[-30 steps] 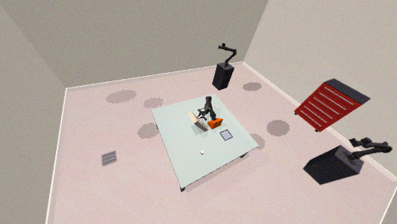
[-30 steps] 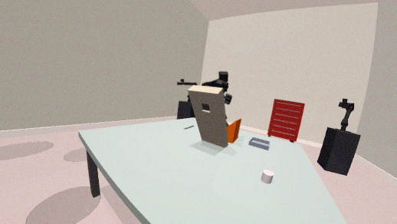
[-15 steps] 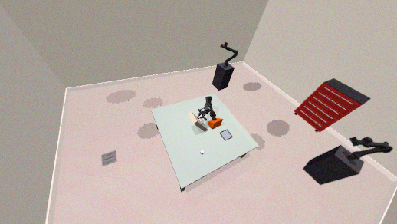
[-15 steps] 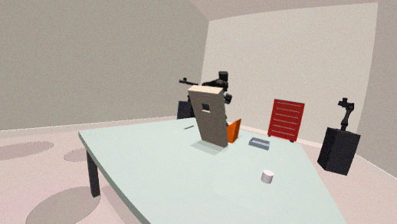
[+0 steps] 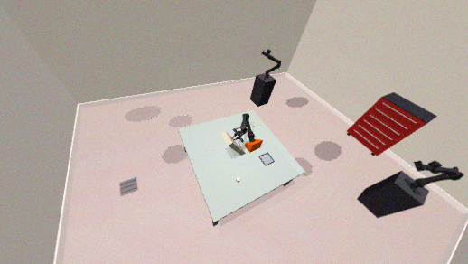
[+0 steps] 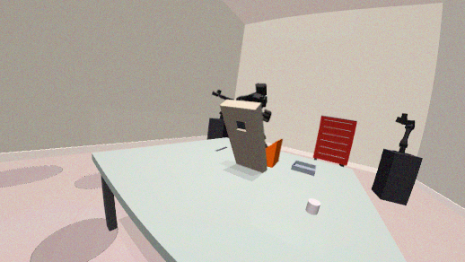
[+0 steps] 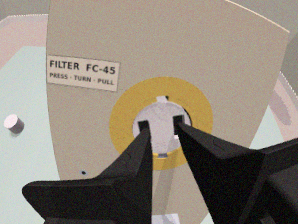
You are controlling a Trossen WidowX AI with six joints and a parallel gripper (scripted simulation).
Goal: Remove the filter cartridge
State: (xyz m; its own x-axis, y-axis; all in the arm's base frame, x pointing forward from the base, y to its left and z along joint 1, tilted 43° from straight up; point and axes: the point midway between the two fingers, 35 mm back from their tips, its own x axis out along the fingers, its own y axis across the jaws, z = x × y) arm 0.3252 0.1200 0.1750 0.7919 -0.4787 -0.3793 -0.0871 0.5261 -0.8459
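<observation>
My gripper tip is 1 cm short of the white cylindrical tool and 1 cm above it. The rest, counted from my gripper tip: grey tray: 38 cm behind, 32 cm to the left, 28 cm below.
</observation>
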